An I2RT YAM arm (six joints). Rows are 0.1 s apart.
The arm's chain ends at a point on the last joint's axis. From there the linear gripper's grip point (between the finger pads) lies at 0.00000 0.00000 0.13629 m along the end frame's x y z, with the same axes.
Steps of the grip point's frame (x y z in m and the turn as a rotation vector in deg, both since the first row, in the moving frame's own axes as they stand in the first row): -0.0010 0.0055 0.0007 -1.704 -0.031 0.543; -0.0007 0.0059 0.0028 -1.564 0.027 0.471; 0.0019 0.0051 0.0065 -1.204 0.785 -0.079; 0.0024 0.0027 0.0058 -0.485 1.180 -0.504; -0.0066 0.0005 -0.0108 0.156 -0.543 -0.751; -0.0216 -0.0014 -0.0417 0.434 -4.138 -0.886; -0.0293 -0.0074 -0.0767 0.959 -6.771 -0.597; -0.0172 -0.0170 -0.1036 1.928 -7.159 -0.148
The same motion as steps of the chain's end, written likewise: -0.0009 0.0014 0.0008 -1.704 -0.031 0.543; -0.0007 0.0022 0.0029 -1.564 0.027 0.471; 0.0000 0.0022 0.0065 -1.204 0.785 -0.079; -0.0004 0.0016 0.0058 -0.485 1.180 -0.504; -0.0053 0.0009 -0.0108 0.156 -0.543 -0.751; -0.0118 -0.0004 -0.0413 0.434 -4.138 -0.886; -0.0132 -0.0052 -0.0757 0.959 -6.771 -0.597; -0.0002 -0.0124 -0.1025 1.928 -7.159 -0.148
